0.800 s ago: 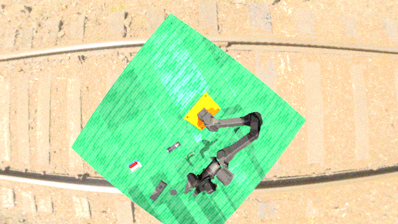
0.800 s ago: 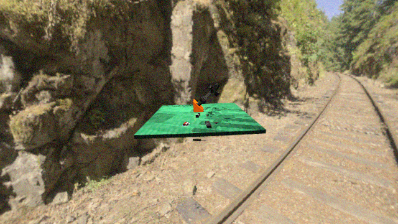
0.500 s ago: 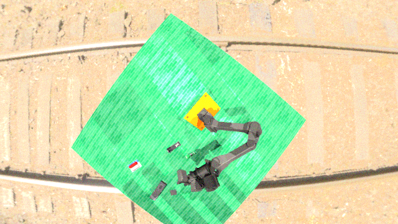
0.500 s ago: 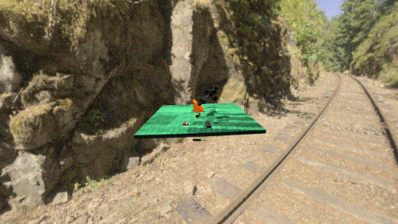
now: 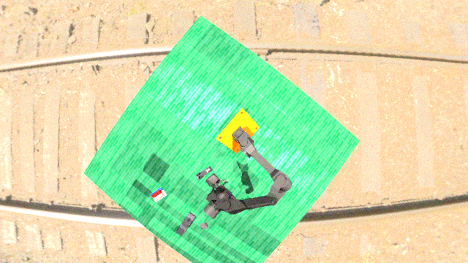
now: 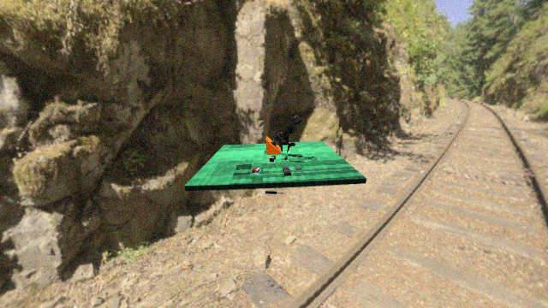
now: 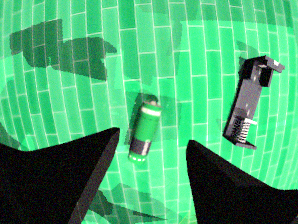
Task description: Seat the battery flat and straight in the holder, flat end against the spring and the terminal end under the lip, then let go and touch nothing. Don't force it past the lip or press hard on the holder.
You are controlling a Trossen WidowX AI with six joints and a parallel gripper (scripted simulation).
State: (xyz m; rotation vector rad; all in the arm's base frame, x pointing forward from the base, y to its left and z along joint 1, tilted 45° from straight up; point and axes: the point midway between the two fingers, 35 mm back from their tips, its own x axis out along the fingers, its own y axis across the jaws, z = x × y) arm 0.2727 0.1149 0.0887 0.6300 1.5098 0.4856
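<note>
Right now my gripper tip is 1 cm past the battery, 1 cm to the right of it and 5 cm above it.
</note>
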